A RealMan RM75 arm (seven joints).
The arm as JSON. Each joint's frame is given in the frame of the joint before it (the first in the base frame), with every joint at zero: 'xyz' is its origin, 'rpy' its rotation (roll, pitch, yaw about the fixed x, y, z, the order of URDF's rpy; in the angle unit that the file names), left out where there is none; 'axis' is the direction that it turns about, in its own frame. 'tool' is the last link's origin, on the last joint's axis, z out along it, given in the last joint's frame.
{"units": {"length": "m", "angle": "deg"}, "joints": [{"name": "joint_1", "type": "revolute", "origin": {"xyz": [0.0, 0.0, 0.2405]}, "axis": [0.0, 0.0, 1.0]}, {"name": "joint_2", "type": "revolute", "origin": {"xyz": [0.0, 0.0, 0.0]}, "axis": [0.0, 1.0, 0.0]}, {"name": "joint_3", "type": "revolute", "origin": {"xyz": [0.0, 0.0, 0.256]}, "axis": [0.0, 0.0, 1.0]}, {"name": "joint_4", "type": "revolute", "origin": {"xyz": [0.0, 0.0, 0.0]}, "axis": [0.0, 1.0, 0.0]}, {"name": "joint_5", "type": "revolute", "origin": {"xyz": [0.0, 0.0, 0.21]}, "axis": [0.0, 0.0, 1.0]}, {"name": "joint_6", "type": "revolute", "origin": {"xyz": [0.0, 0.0, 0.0]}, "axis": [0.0, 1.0, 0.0]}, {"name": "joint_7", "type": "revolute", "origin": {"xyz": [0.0, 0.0, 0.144]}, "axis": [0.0, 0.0, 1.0]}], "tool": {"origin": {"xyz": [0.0, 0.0, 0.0]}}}
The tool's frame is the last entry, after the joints.
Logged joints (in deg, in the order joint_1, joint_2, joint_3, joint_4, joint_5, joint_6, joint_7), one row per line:
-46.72 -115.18 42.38 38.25 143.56 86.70 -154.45
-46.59 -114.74 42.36 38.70 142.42 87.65 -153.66
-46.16 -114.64 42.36 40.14 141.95 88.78 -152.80
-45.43 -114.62 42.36 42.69 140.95 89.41 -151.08
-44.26 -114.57 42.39 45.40 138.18 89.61 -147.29
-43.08 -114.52 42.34 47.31 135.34 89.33 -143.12
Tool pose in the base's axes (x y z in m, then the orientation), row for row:
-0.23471 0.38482 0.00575 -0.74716 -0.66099 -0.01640 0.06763
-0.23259 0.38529 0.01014 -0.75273 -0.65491 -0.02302 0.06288
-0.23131 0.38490 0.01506 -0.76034 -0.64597 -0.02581 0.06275
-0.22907 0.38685 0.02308 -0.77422 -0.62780 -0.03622 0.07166
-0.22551 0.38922 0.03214 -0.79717 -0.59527 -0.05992 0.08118
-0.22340 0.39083 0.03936 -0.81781 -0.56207 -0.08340 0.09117
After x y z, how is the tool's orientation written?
As a quaternion, x y z w.
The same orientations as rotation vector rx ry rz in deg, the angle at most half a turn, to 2 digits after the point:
-128.99 -114.11 -2.83
-130.32 -113.39 -3.99
-131.65 -111.85 -4.47
-133.34 -108.12 -6.24
-136.52 -101.94 -10.26
-139.23 -95.69 -14.20

